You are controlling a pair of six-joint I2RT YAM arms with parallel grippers.
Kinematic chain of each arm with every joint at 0, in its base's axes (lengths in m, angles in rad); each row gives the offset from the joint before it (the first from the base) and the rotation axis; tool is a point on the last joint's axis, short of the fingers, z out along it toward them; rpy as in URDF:
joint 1: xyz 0 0 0.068 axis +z
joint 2: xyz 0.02 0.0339 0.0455 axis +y
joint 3: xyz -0.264 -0.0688 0 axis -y
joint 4: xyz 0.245 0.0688 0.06 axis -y
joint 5: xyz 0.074 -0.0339 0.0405 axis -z
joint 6: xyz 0.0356 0 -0.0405 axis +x
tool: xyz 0 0 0 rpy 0 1.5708 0
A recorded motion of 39 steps. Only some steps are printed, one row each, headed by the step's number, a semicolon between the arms.
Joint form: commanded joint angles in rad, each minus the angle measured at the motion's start. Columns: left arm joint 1, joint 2, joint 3, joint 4, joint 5, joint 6; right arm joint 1, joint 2, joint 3, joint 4, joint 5, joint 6.
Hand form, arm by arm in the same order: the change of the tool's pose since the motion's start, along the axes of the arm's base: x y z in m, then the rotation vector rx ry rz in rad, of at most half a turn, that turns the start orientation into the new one. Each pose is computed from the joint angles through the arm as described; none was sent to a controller.
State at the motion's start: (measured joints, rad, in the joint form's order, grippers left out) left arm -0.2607 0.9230 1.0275 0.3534 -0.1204 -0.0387; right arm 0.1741 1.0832 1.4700 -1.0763 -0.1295 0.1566
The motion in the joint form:
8: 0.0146 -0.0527 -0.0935 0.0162 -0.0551 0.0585; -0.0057 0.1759 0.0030 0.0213 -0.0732 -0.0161
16: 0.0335 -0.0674 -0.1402 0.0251 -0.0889 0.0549; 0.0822 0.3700 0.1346 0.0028 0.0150 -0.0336
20: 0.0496 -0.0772 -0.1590 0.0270 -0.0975 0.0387; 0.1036 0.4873 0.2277 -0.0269 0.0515 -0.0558
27: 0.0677 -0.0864 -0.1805 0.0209 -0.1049 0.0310; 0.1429 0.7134 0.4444 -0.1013 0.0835 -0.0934
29: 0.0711 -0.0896 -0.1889 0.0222 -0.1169 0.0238; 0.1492 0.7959 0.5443 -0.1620 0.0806 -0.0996
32: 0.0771 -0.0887 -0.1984 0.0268 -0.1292 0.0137; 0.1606 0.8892 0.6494 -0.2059 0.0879 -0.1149
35: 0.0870 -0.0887 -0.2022 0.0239 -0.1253 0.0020; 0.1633 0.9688 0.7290 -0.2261 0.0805 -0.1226
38: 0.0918 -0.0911 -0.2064 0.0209 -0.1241 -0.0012; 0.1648 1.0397 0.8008 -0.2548 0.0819 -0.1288
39: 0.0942 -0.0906 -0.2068 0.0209 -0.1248 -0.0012; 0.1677 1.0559 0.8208 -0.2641 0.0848 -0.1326
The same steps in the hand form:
8: -0.0054 0.0063 -0.0210 0.0359 0.0250 0.0892; 0.0524 0.0104 -0.0309 0.0133 0.1534 0.0582
16: -0.0042 0.0109 -0.0336 0.0251 0.0522 0.1369; 0.0965 0.0404 -0.0404 -0.0820 0.2160 0.0955
20: -0.0047 0.0145 -0.0383 0.0085 0.0610 0.1541; 0.1225 0.0529 -0.0478 -0.1367 0.2566 0.1093
27: -0.0044 0.0181 -0.0448 0.0030 0.0799 0.1759; 0.1687 0.0800 -0.0616 -0.2088 0.3209 0.1592
29: -0.0044 0.0192 -0.0470 -0.0074 0.0851 0.1874; 0.1824 0.0871 -0.0655 -0.2216 0.3612 0.1744
32: -0.0033 0.0206 -0.0500 -0.0202 0.0921 0.2007; 0.1988 0.0972 -0.0728 -0.2460 0.3863 0.1949
35: -0.0025 0.0222 -0.0516 -0.0280 0.0983 0.2025; 0.2144 0.1041 -0.0827 -0.2498 0.4049 0.2094
38: -0.0026 0.0231 -0.0530 -0.0295 0.1028 0.2051; 0.2268 0.1091 -0.0929 -0.2612 0.4300 0.2167
39: -0.0024 0.0236 -0.0532 -0.0296 0.1037 0.2081; 0.2290 0.1111 -0.0945 -0.2676 0.4337 0.2213

